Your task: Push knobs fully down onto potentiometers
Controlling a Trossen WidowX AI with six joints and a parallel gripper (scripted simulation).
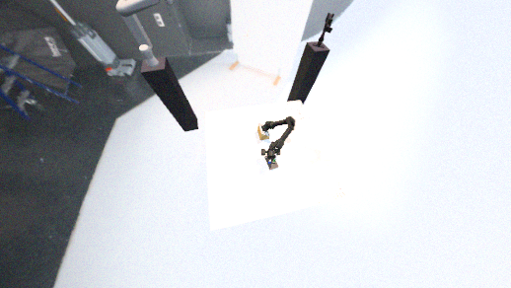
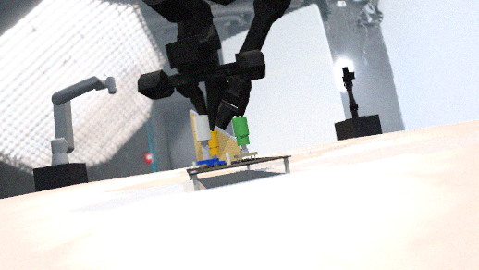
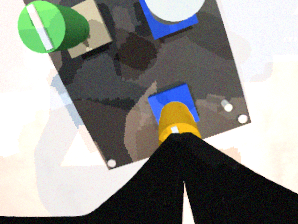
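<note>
The yellow knob is 1 cm below my gripper tip. The rest, counted from my gripper tip: green knob 6 cm ahead, 3 cm to the left, 1 cm below.
</note>
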